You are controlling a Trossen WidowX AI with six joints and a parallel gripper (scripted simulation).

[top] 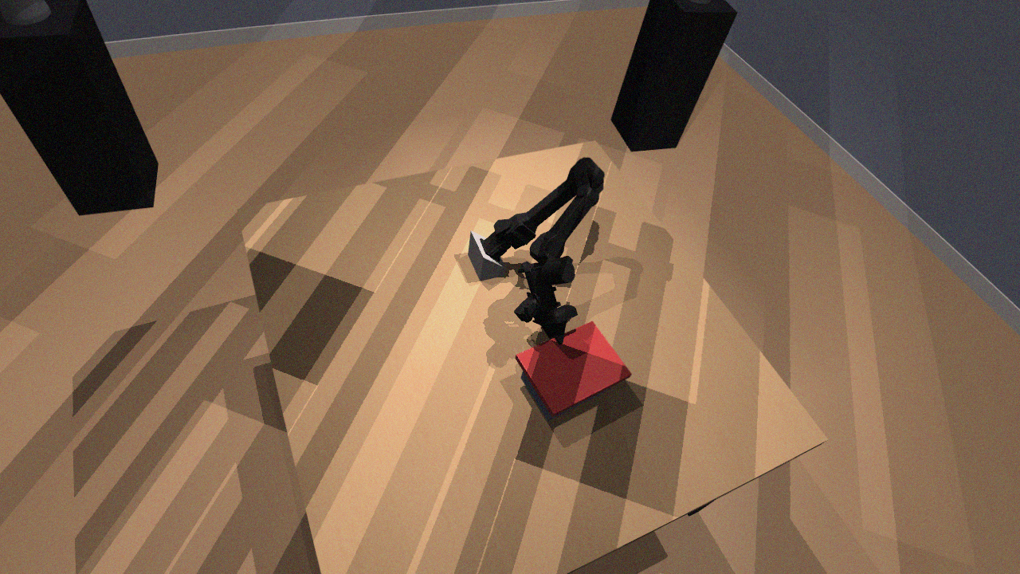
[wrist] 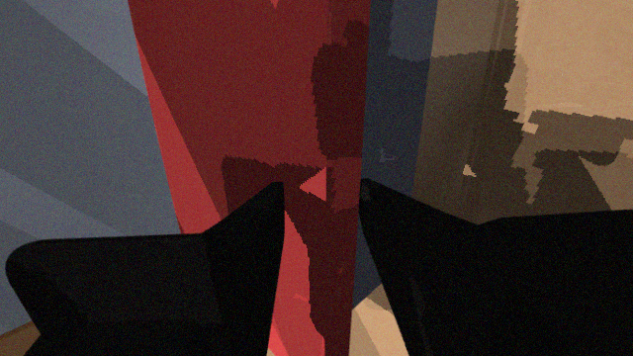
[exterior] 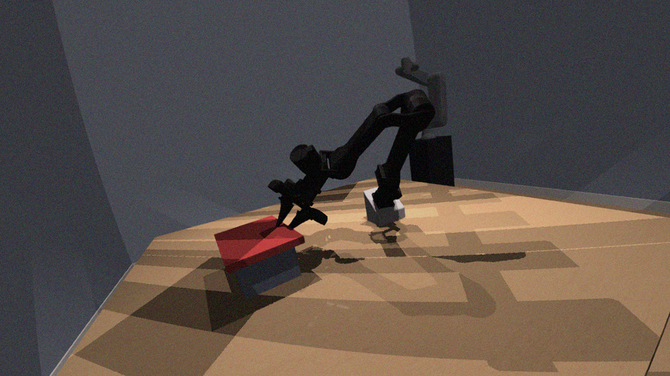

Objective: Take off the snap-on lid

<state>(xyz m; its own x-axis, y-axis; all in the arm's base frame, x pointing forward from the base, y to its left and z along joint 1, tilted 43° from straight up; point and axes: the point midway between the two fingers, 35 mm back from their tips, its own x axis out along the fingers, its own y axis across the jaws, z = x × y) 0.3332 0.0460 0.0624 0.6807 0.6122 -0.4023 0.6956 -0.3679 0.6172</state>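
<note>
My gripper tip is now 7 cm short of the red lid and 2 cm to the right of it. Round my gripper tip: storage box 7 cm ahead, 4 cm below, 2 cm to the left.
</note>
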